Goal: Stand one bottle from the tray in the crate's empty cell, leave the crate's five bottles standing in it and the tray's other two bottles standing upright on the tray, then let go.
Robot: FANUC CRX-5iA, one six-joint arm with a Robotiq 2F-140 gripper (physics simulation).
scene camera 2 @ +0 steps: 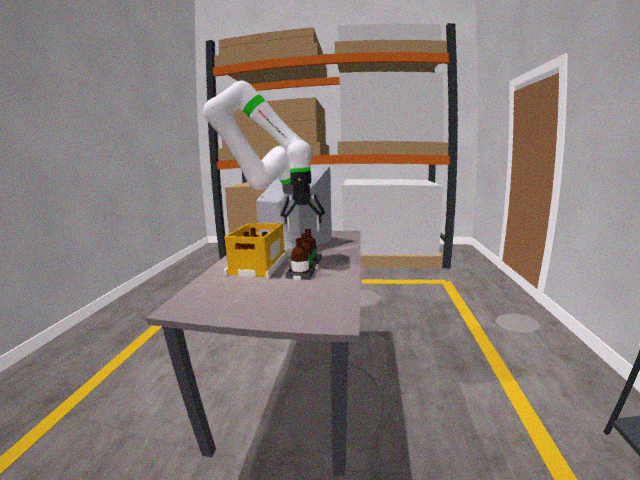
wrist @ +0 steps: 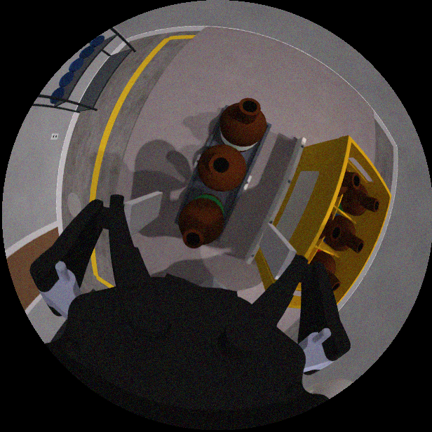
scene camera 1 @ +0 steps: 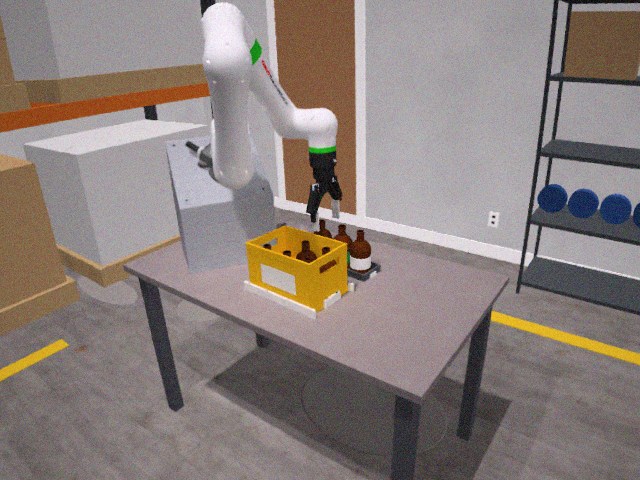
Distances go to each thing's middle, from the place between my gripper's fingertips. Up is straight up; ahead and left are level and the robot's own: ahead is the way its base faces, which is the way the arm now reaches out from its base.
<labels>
I see the white-label bottle (scene camera 1: 360,250) 14 cm ahead of my hand, 3 cm to the right of it and 8 cm below it.
</labels>
